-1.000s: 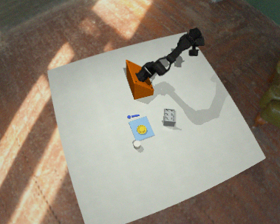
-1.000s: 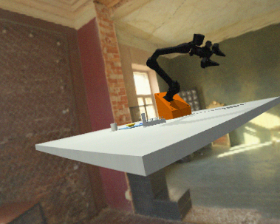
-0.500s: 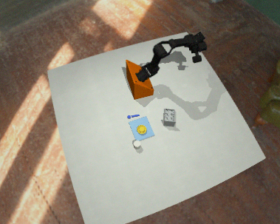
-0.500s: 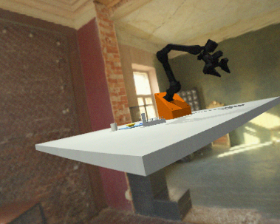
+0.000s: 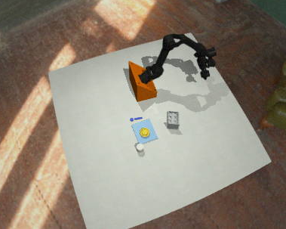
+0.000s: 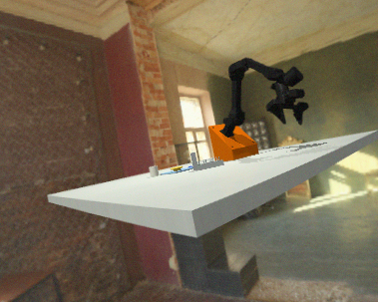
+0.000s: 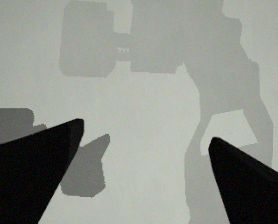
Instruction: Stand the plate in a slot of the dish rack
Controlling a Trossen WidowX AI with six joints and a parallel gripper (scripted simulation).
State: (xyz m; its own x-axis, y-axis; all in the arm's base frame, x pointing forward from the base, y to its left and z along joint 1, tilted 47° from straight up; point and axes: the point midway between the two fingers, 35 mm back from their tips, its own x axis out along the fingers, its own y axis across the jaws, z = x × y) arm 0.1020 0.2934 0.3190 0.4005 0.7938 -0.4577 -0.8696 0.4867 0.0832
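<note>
Now: the yellow plate 200 mm ahead of my gripper tip, 560 mm to the right of it and 90 mm below it. From my gripper tip the other things lie so: blue spoon: 70 mm ahead, 580 mm to the right, 110 mm below; small white cup: 280 mm ahead, 630 mm to the right, 90 mm below; grey dish rack: 190 mm ahead, 340 mm to the right, 90 mm below.
</note>
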